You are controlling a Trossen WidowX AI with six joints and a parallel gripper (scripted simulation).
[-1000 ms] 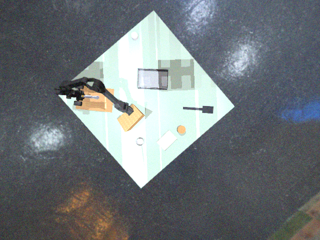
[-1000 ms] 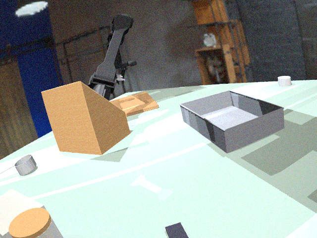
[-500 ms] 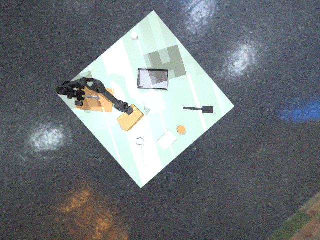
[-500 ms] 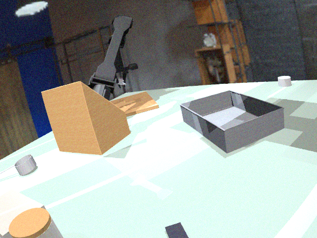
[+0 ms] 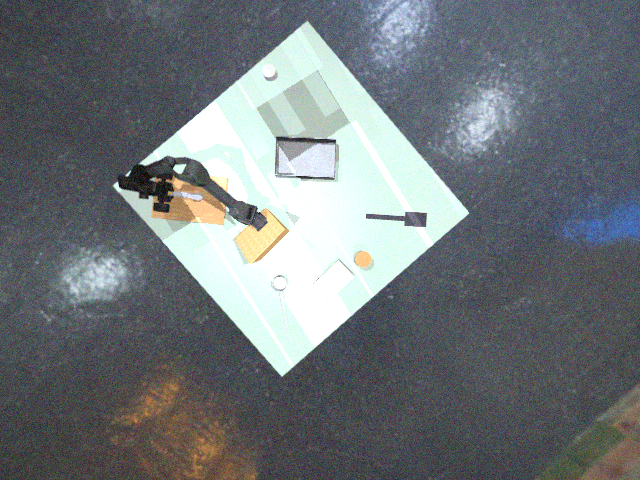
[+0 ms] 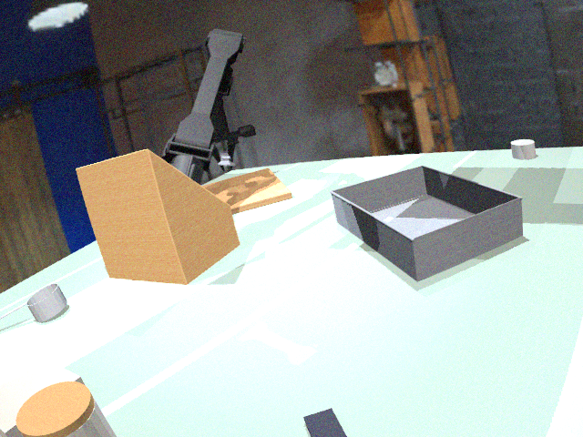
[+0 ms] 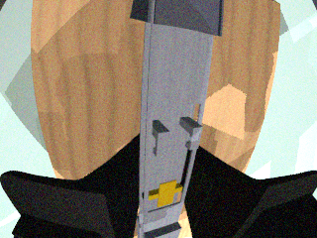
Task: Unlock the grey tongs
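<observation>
Right now the yellow lock piece is 4 cm above my gripper tip. Also, from my gripper tip: cream pad: 85 cm to the right, 28 cm ahead, 5 cm below; then wooden board: 5 cm below, 4 cm to the right, 3 cm ahead; then grey roasting tin: 60 cm ahead, 30 cm to the right, 3 cm below.
</observation>
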